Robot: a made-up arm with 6 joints. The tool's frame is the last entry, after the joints.
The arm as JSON. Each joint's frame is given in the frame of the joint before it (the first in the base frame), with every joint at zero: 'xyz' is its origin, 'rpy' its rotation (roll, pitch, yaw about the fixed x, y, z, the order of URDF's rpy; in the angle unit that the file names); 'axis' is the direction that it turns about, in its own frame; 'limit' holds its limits. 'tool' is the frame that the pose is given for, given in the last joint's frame.
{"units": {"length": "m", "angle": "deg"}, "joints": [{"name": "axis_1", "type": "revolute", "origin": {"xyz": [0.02, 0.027, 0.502], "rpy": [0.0, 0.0, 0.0]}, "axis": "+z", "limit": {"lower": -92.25, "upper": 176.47}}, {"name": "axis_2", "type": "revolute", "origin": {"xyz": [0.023, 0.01, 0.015], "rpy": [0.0, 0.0, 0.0]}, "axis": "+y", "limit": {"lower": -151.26, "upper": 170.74}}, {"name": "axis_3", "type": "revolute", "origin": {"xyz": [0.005, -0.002, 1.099], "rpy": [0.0, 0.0, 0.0]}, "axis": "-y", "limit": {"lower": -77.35, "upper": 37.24}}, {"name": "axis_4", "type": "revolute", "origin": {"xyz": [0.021, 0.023, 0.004], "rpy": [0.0, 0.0, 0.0]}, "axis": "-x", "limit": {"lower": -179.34, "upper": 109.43}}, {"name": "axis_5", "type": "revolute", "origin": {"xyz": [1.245, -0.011, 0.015], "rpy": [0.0, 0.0, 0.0]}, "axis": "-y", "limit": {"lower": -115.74, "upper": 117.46}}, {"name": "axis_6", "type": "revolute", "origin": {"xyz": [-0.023, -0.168, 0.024], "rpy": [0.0, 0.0, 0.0]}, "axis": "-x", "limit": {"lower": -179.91, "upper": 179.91}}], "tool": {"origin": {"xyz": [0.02, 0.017, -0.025], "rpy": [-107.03, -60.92, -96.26]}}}
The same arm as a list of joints. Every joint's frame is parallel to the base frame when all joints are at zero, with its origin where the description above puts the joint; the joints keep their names.
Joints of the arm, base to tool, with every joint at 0 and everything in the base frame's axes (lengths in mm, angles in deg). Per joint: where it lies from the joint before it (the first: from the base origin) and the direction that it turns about. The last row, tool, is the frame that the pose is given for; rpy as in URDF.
axis_1: xyz 20 27 502 axis 0 0 1
axis_2: xyz 23 10 15 axis 0 1 0
axis_3: xyz 5 -2 1099 axis 0 -1 0
axis_4: xyz 21 23 4 axis -1 0 0
axis_5: xyz 1245 -11 15 axis 0 -1 0
axis_6: xyz -23 -168 24 axis -1 0 0
tool: xyz 20 17 -25 rpy -107.03 -60.92 -96.26
Joint limits (deg, base to tool): -92.25..176.47 -151.26..170.74 -77.35..37.24 -179.34..109.43 -115.74..117.46 -179.91..179.91

